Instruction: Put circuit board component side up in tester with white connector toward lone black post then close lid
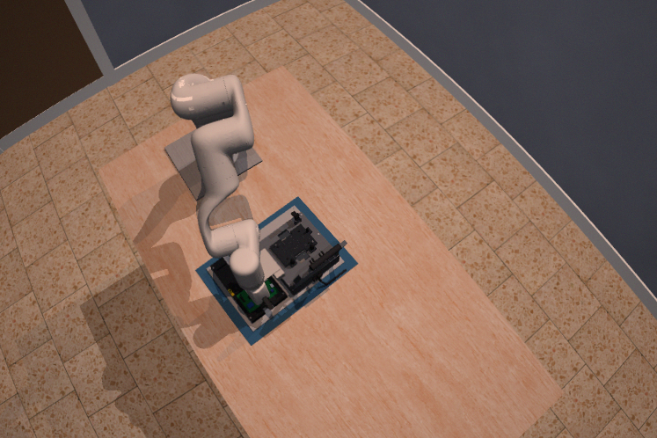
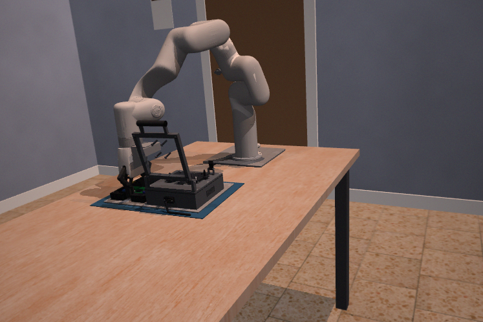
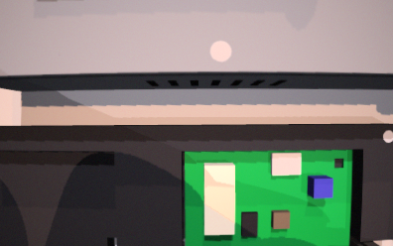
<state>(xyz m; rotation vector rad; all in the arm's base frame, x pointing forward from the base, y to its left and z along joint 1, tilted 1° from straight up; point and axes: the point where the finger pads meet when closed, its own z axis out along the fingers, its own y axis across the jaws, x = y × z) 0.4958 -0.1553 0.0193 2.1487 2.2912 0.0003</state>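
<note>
The green circuit board lies right at my hand. Round my hand: tester lid 70 mm ahead, 170 mm to the left, 160 mm above.
</note>
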